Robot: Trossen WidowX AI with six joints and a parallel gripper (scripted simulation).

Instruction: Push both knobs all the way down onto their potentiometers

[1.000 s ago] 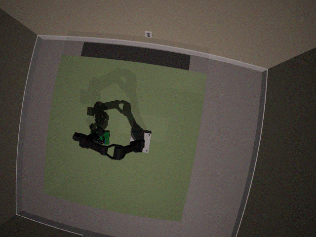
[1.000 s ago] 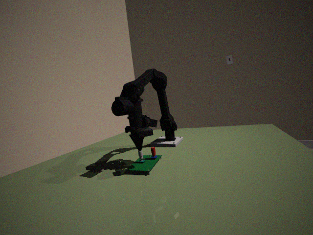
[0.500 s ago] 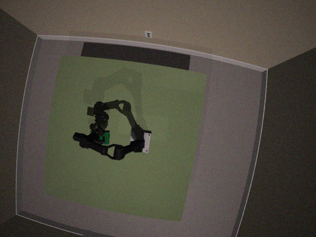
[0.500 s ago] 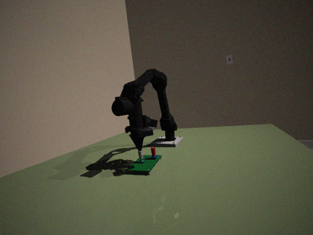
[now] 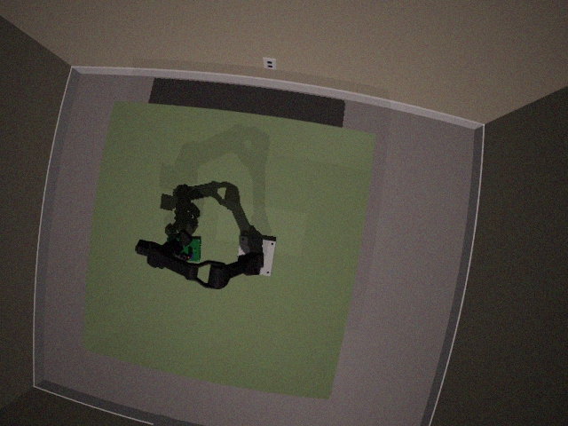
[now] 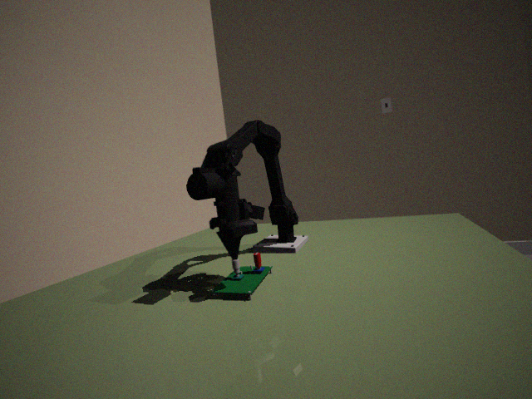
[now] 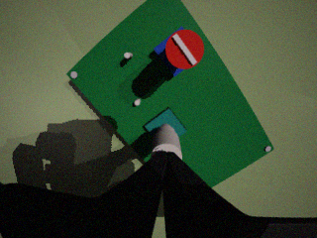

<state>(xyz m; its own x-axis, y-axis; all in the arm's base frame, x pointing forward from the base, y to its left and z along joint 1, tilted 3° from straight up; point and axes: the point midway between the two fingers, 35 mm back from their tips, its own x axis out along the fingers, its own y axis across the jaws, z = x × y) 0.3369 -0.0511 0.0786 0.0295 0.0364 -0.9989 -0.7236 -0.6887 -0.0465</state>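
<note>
My gripper tip is 1 cm above the grey knob. The rest, counted from my gripper tip: red knob 4 cm behind, 4 cm to the left, 1 cm below.
</note>
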